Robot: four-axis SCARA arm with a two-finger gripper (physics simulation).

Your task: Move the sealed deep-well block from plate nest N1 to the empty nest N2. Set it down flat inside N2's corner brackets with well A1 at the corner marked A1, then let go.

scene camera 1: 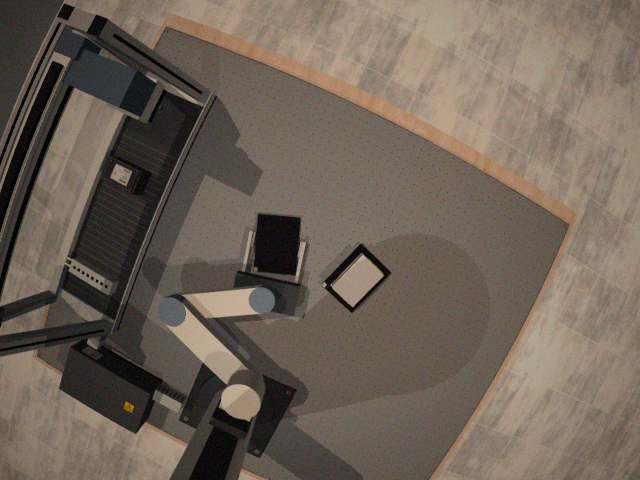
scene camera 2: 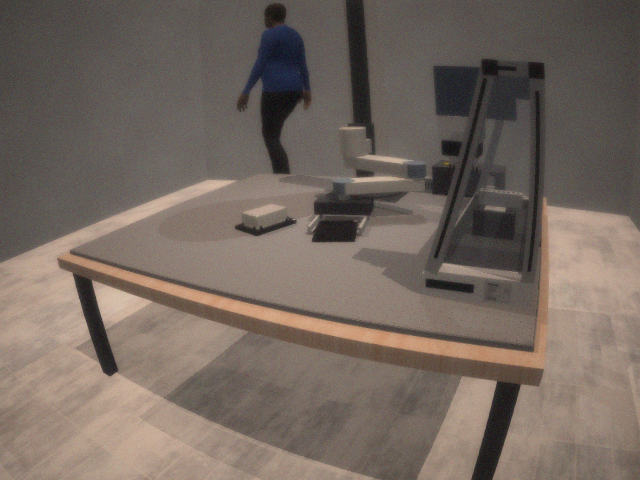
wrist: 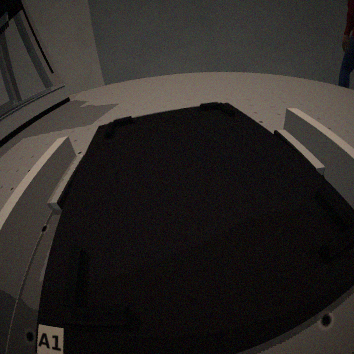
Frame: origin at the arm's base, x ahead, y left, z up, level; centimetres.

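Seen in the pictures: gripper, fingertip midpoint: [scene camera 1: 277, 236] [scene camera 2: 334, 230] [wrist: 179, 129]; arm's base at its link origin: [scene camera 2: 372, 193].
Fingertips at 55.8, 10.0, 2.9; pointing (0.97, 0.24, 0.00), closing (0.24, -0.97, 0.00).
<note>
Offsets run from my fingertips to a thing's middle, as dx, dy, dz. "spot": to the spot under its first point.
The sealed deep-well block @[-1.3, -25.3, +1.7] [scene camera 1: 357, 280] [scene camera 2: 264, 215], pale on top, sits in a black nest @[-1.3, -25.3, -0.5] [scene camera 1: 376, 262] [scene camera 2: 257, 231], turned at an angle. The other black nest @[-2.4, -0.6, -0.7] [scene camera 1: 277, 243] [scene camera 2: 334, 230] [wrist: 190, 215] is empty, with low corner brackets and a white A1 label @[spot: -11.3, +1.8, -0.4] [wrist: 50, 340] at its near left corner in the wrist view. My gripper [scene camera 1: 275, 253] [scene camera 2: 337, 223] [wrist: 179, 129] is open, its pale fingers wide apart along the two long sides of the empty nest, with no block between them. Finger height above the table is hard to tell. Nest numbers are not readable.
A tall framed machine [scene camera 1: 180, 152] [scene camera 2: 460, 175] stands on the table beside the empty nest. A dark box with a yellow warning sign @[spot: -68.0, +20.1, +10.0] [scene camera 1: 128, 407] stands near the arm's base plate [scene camera 1: 276, 408]. A person in blue [scene camera 2: 282, 59] is behind the table; another [wrist: 347, 55] shows at the wrist view's edge.
</note>
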